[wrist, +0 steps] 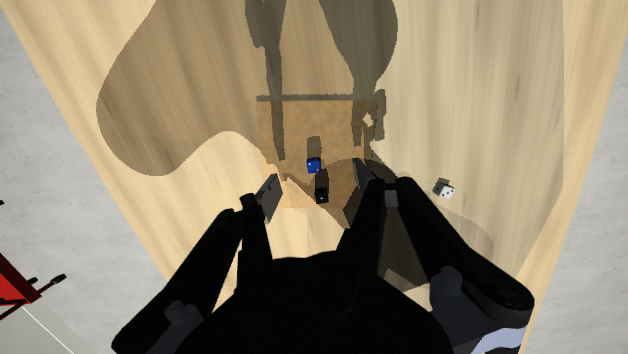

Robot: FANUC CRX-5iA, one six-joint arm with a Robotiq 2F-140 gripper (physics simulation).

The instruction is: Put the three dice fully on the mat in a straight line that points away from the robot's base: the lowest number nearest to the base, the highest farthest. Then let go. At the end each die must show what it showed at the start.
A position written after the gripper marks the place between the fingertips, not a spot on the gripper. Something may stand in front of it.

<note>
In view: the gripper (315, 176) and a square brown mat (336, 131).
</note>
